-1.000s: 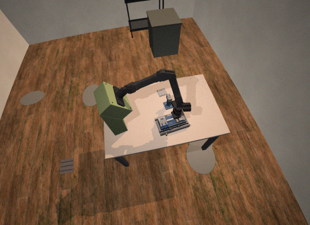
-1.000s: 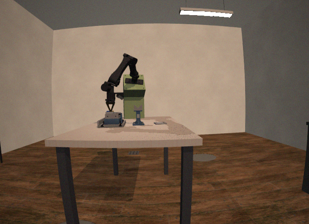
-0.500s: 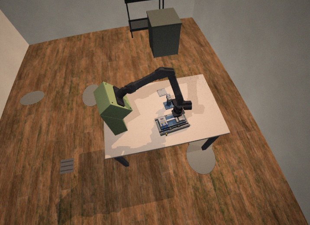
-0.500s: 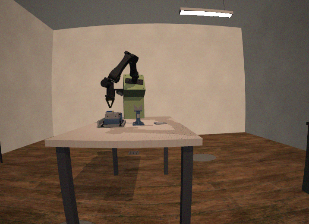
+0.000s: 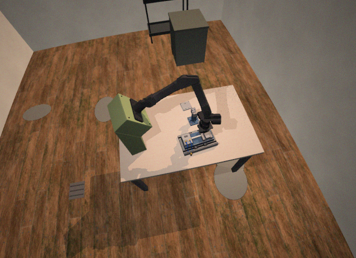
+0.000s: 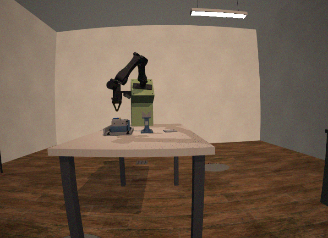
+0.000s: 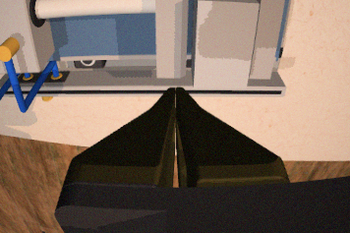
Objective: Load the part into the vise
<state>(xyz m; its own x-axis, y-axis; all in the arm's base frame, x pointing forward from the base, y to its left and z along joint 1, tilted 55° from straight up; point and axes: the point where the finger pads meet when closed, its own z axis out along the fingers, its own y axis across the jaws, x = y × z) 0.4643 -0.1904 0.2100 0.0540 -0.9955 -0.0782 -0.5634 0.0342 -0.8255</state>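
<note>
My hand is 30 mm short of the part and 80 mm above it. The rest, counted from my hand: moving jaw: 20 mm to the left, 90 mm below; dark work stop rod: 20 mm ahead, 70 mm to the left, 80 mm below; grey jaw: 60 mm ahead, 30 mm to the left, 90 mm below.
</note>
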